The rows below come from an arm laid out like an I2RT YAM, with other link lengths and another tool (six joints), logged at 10 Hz.
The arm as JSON. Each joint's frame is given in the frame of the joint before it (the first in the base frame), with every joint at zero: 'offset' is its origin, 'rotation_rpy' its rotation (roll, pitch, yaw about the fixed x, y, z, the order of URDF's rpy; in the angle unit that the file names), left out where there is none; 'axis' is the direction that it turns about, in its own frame. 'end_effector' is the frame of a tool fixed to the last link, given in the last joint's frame.
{
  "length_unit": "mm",
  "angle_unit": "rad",
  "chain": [
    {
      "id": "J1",
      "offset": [
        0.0,
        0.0,
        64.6
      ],
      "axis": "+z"
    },
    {
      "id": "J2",
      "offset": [
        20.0,
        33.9,
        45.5
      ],
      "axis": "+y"
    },
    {
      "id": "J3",
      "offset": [
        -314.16,
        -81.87,
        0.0
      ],
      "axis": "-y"
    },
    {
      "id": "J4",
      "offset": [
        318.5,
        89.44,
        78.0
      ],
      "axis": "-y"
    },
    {
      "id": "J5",
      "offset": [
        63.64,
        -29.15,
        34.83
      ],
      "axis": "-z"
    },
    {
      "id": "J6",
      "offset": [
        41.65,
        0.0,
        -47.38
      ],
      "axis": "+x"
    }
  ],
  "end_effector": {
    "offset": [
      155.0,
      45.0,
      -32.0
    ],
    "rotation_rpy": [
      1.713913,
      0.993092,
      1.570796
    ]
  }
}
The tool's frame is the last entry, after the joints.
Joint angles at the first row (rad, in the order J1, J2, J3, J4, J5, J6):
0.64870 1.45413 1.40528 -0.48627 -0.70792 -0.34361
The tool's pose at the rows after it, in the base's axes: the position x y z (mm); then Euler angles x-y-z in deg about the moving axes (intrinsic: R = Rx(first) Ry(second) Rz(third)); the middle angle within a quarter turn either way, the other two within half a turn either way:
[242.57 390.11 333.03 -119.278 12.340 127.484]
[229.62 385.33 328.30 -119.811 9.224 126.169]
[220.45 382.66 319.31 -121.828 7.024 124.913]
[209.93 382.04 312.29 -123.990 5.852 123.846]
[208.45 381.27 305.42 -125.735 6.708 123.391]
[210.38 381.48 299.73 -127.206 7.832 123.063]
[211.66 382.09 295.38 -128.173 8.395 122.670]
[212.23 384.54 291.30 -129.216 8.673 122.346]
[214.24 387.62 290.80 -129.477 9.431 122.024]
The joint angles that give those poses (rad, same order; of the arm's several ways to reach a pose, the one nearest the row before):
0.64803 1.44137 1.40250 -0.53842 -0.72366 -0.38994
0.64878 1.43990 1.39985 -0.58631 -0.76755 -0.44167
0.66006 1.45279 1.41146 -0.65159 -0.77525 -0.50252
0.68463 1.45635 1.41889 -0.70304 -0.75498 -0.54039
0.69947 1.45387 1.41445 -0.71792 -0.71550 -0.55293
0.71036 1.45695 1.41515 -0.72534 -0.67750 -0.56083
0.71822 1.46214 1.41684 -0.73046 -0.65467 -0.56975
0.73016 1.47341 1.42500 -0.73816 -0.63249 -0.57599
0.73924 1.47867 1.43127 -0.73180 -0.61246 -0.57322

